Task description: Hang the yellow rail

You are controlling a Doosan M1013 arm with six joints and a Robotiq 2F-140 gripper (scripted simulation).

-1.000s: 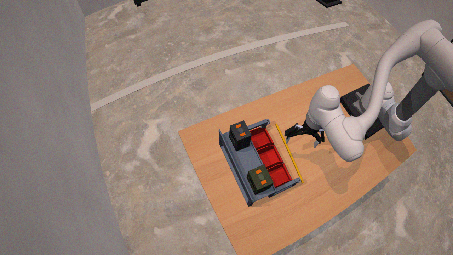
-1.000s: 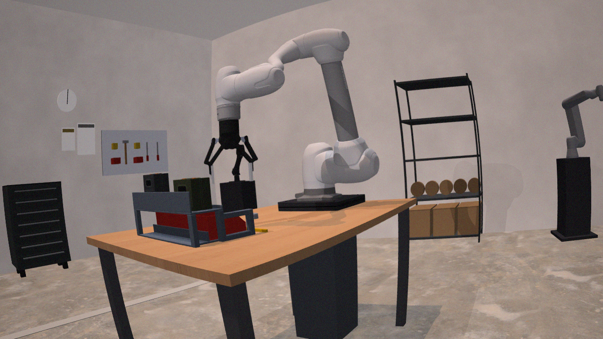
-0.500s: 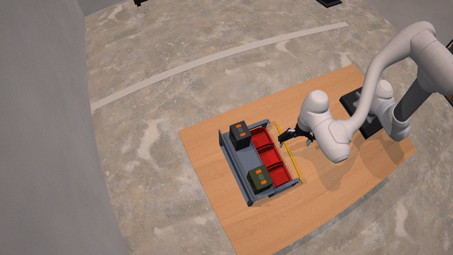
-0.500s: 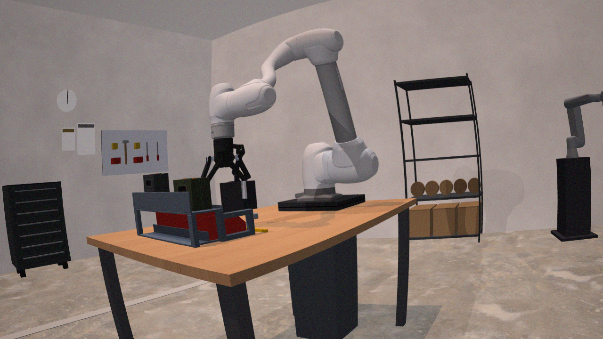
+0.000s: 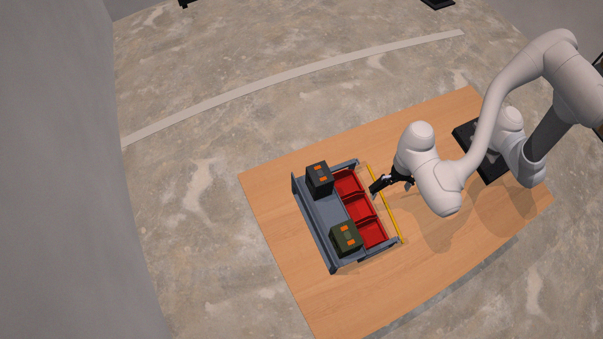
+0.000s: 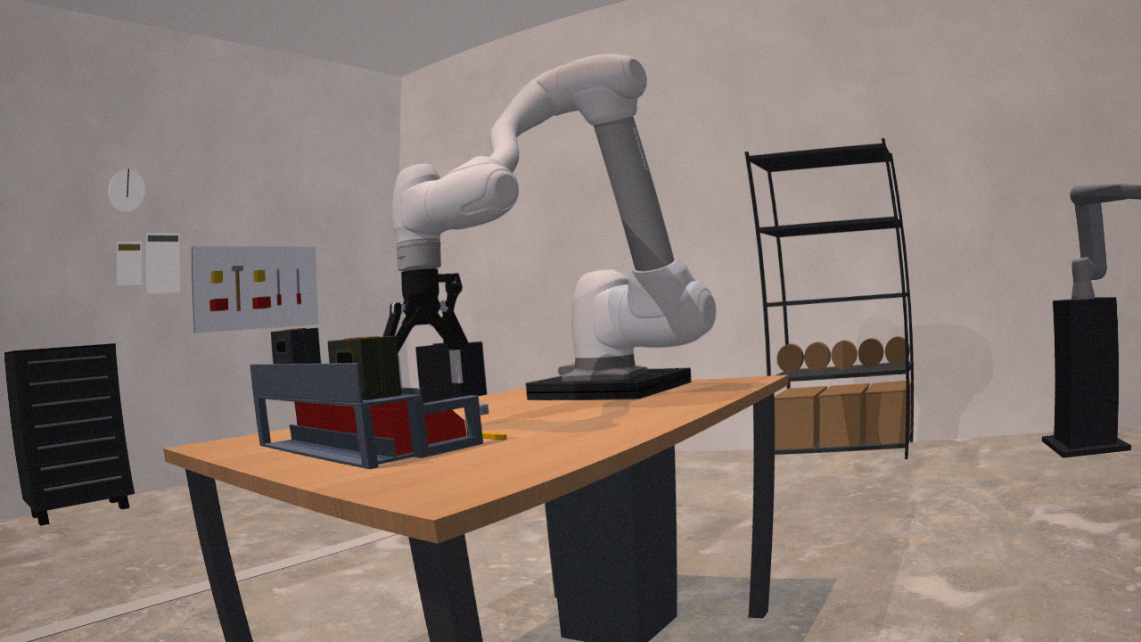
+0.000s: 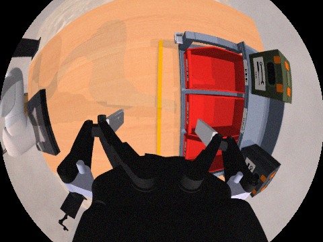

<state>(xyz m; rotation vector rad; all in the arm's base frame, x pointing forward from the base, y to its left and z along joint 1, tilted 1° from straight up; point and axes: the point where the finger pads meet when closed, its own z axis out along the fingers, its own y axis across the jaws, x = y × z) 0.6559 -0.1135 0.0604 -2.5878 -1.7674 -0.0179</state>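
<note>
Right now the yellow rail is 10 mm to the left of my hand and 100 mm below it. Round my hand: green box 270 mm ahead, 60 mm to the left, 50 mm above; then rack bar 60 mm ahead, 20 mm to the right, 100 mm below; then black box 220 mm ahead, 170 mm to the right, 60 mm above.
</note>
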